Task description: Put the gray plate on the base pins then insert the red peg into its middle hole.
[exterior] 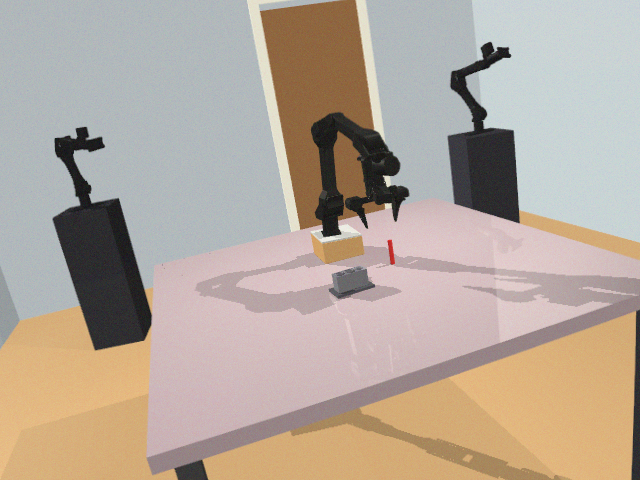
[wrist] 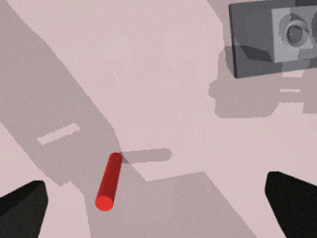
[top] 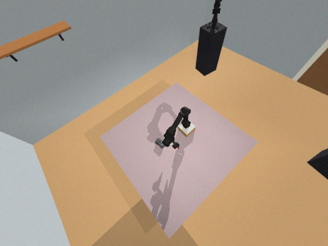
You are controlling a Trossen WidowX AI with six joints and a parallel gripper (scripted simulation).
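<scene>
My gripper tip is 110 mm above the red peg, 60 mm past it and 30 mm to the right of it. The rest, counted from my gripper tip: dark base (140 mm below, 130 mm to the right, 80 mm ahead); then gray plate (130 mm to the right, 110 mm below, 80 mm ahead).
</scene>
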